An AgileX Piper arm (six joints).
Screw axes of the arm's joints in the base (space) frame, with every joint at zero. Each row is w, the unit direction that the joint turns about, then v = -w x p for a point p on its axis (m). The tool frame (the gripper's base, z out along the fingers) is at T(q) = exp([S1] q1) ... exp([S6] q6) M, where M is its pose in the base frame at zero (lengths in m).
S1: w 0 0 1 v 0 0 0
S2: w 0 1 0 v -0.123 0 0
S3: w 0 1 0 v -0.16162 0 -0.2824
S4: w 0.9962 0 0.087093 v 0 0.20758 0
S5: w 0 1 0 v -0.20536 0 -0.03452
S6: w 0.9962 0 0.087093 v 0 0.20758 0
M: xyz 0.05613 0 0.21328 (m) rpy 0 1.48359 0 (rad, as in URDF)
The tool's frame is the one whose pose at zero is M.
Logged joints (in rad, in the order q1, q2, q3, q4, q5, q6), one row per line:
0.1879, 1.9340, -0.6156, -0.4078, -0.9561, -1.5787
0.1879, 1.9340, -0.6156, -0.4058, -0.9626, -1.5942
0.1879, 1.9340, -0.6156, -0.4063, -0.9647, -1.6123
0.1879, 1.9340, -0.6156, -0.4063, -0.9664, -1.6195
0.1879, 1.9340, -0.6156, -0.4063, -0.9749, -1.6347
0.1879, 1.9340, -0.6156, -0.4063, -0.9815, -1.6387
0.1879, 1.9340, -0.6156, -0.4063, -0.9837, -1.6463
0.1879, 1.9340, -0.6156, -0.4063, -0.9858, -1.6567
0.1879, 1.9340, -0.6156, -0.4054, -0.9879, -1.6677
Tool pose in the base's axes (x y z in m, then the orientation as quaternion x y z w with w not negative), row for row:
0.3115, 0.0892, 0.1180, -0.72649, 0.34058, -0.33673, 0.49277
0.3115, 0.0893, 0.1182, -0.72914, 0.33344, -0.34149, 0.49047
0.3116, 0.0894, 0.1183, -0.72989, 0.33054, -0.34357, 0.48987
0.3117, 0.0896, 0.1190, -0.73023, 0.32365, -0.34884, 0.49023
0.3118, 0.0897, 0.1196, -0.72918, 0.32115, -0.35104, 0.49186
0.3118, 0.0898, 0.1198, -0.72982, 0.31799, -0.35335, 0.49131
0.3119, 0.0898, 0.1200, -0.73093, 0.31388, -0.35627, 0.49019
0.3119, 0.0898, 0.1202, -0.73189, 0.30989, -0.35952, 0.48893
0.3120, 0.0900, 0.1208, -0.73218, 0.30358, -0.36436, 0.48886
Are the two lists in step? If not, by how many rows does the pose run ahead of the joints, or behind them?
The pose runs 1 row ahead of the joints: the pose in row i belongs to the joints in row i + 1.
